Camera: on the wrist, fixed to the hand. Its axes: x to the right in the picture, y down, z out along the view.
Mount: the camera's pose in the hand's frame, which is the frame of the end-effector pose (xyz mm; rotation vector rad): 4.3 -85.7 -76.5 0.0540 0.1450 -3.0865
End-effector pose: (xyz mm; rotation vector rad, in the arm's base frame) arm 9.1 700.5 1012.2 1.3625 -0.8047 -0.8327
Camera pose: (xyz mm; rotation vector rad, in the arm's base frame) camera 74.6 731.6 923.0 -1.0240 -1.5800 1.5629
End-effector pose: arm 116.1 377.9 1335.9 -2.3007 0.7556 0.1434
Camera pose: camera 159.3 375.8 1442.4 -0.9365 -2.5999 -1.1915
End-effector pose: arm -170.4 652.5 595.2 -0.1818 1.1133 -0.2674
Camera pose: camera -248.0 568.7 582.2 1.4744 0.1026 2.4778
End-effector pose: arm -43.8 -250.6 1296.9 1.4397 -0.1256 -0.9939
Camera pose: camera -35.5 -180.1 1206.5 -0.2567 -1.6266 1.5467
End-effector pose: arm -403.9 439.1 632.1 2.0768 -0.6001 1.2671
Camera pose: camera -392.6 553.3 638.8 0.5606 1.9558 -0.6304
